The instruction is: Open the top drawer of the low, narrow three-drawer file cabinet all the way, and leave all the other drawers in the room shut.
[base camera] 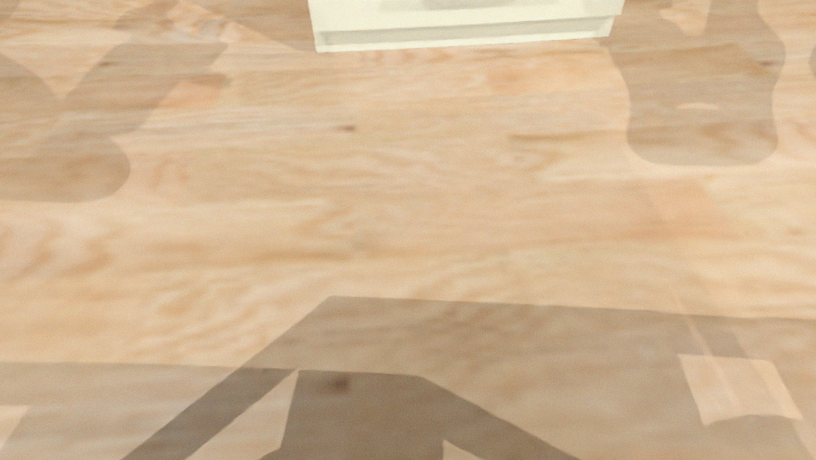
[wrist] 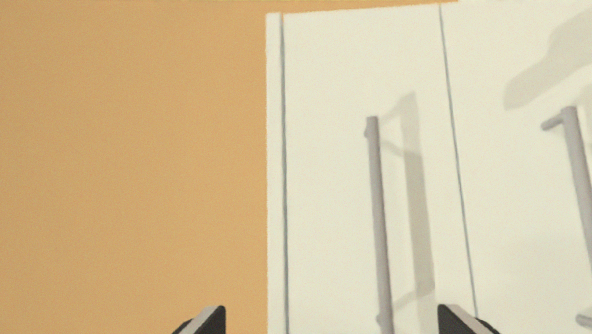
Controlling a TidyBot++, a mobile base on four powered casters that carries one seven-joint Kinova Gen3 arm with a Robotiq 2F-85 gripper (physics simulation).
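Frame: origin at the arm's base, x back, y left, z down, level; millimetres.
Seen in the pictures: gripper, fingertip midpoint: [wrist: 329, 329].
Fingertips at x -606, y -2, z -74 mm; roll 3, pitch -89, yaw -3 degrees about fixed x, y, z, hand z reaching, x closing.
Note:
A point is followed by its place in that frame.
The white file cabinet [base camera: 465, 33] @(x -795, y -31, z 378 mm) [wrist: 273, 150] @(x -785, y -98, z -117 mm) shows its lower front edge at the top of the base camera view. In the wrist view it appears turned on its side, its top edge to the left. The top drawer [wrist: 330, 150] @(x -784, y -96, z -64 mm) looks shut, its front flush. Its grey bar handle [wrist: 378, 210] @(x -741, y -42, z -30 mm) runs nearly vertically through the picture. The second drawer [wrist: 520, 200] @(x -778, y -46, z 96 mm) also looks shut, with its handle [wrist: 577, 165] @(x -747, y -73, z 122 mm) at the right edge. My gripper [wrist: 331, 320] @(x -606, y -2, z -74 mm) is open, its fingertips at the bottom of the wrist view. The top handle's line falls between them; it is not gripped.
The orange wall [wrist: 135, 160] @(x -1342, y -157, z -543 mm) fills the left of the wrist view. The wooden floor [base camera: 400, 200] @(x -464, y 38, z 396 mm) lies in front of the cabinet in the base camera view, with shadows across its left, right and near parts. The third drawer does not show in the wrist view.

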